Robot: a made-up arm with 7 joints. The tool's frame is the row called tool.
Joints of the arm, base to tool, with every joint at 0 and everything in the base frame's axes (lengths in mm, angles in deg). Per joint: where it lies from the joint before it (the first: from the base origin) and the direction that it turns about. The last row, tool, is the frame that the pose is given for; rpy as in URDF.
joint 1: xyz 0.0 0.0 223.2 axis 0 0 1
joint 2: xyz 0.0 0.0 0.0 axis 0 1 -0.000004
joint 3: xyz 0.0 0.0 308.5 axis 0 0 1
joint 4: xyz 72.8 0.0 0.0 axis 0 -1 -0.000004
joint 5: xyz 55.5 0.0 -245.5 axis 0 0.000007 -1
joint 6: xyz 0.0 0.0 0.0 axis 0 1 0.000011
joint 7: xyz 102.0 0.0 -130.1 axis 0 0.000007 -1
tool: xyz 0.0 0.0 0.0 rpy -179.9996 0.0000 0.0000
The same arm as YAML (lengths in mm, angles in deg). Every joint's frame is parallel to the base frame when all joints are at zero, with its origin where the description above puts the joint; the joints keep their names.
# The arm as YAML. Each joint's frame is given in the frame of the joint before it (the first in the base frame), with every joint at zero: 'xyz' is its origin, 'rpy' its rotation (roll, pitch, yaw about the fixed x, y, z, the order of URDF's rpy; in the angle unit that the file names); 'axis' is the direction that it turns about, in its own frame. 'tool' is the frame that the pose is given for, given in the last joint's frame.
units:
  length: mm
  angle: deg
joints:
  - name: joint 1
    type: revolute
    origin:
      xyz: [0.0, 0.0, 223.2]
      rpy: [0.0, 0.0, 0.0]
    axis: [0.0, 0.0, 1.0]
  - name: joint 2
    type: revolute
    origin:
      xyz: [0.0, 0.0, 0.0]
      rpy: [0.0, 0.0, 0.0]
    axis: [0.0, 1.0, 0.0]
  - name: joint 3
    type: revolute
    origin:
      xyz: [0.0, 0.0, 308.5]
      rpy: [0.0, 0.0, 0.0]
    axis: [0.0, 0.0, 1.0]
  - name: joint 4
    type: revolute
    origin:
      xyz: [72.8, 0.0, 0.0]
      rpy: [0.0, 0.0, 0.0]
    axis: [0.0, -1.0, 0.0]
  - name: joint 5
    type: revolute
    origin:
      xyz: [55.5, 0.0, -245.5]
      rpy: [0.0, 0.0, 0.0]
    axis: [0.0, 0.0, -1.0]
  - name: joint 6
    type: revolute
    origin:
      xyz: [0.0, 0.0, 0.0]
      rpy: [0.0, 0.0, 0.0]
    axis: [0.0, 1.0, 0.0]
  - name: joint 7
    type: revolute
    origin:
      xyz: [102.0, 0.0, -130.1]
      rpy: [0.0, 0.0, 0.0]
    axis: [0.0, 0.0, -1.0]
tool:
  origin:
    xyz: [0.0, 0.0, 0.0]
    rpy: [-180.0, 0.0, 0.0]

